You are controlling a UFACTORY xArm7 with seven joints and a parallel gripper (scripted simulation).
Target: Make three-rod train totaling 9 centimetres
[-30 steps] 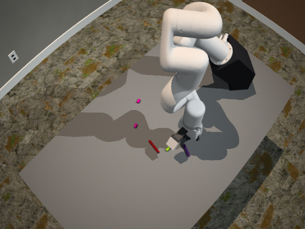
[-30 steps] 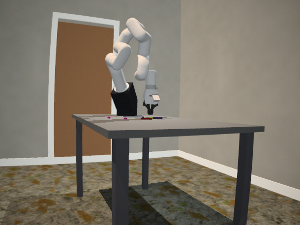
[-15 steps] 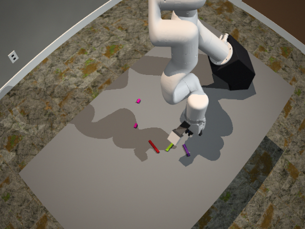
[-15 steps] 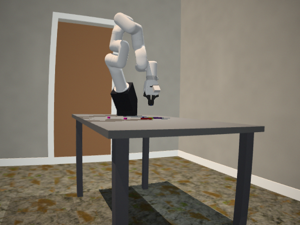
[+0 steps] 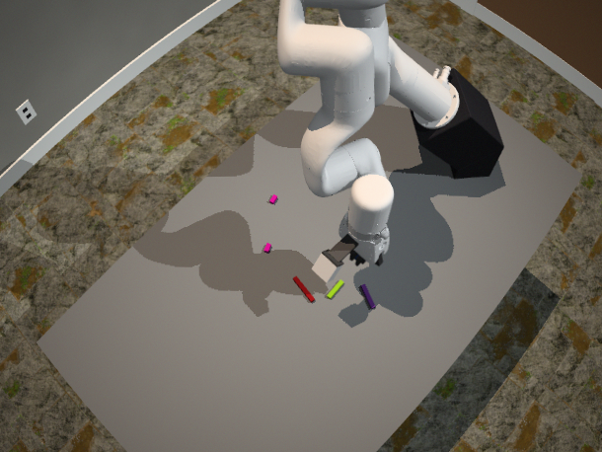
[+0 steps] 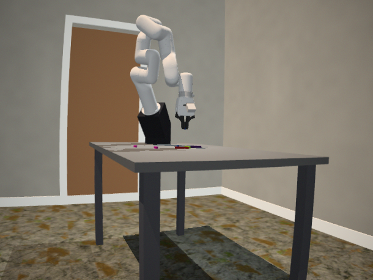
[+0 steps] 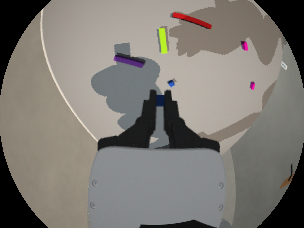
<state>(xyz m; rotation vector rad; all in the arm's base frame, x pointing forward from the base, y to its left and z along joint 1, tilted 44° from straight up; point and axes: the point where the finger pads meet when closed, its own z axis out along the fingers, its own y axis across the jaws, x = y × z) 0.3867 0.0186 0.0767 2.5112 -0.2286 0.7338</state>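
My hand is 12 cm above the red rod, 9 cm to the left of it and 8 cm short of it. From my hand the other things lie so: lime rod: 12 cm below, 5 cm ahead, 2 cm to the right; purple rod: 12 cm below, 5 cm to the left, 4 cm ahead; blue rod: 2 cm below.
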